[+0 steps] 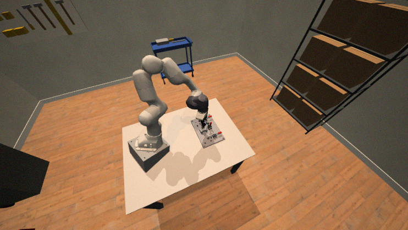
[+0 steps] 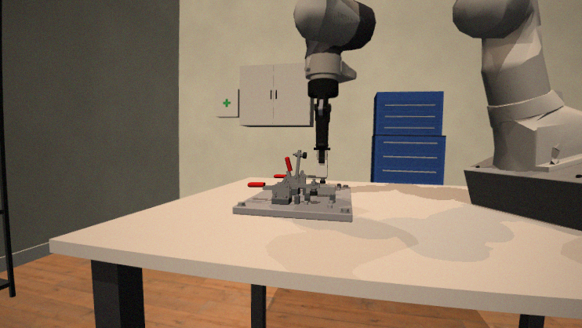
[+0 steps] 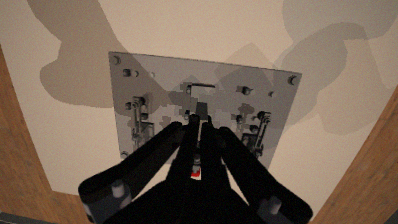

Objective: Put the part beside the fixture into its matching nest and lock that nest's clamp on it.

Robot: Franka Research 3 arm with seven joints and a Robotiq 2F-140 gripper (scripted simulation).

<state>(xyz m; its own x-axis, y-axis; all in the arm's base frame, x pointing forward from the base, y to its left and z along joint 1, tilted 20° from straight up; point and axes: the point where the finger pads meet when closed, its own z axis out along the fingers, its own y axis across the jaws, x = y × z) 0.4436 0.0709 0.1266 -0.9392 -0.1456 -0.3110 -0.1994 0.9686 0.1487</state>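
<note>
My hand is 60 mm above the grey block part. Also, from my hand: grey fixture plate: 40 mm ahead, 10 mm to the left, 90 mm below.
</note>
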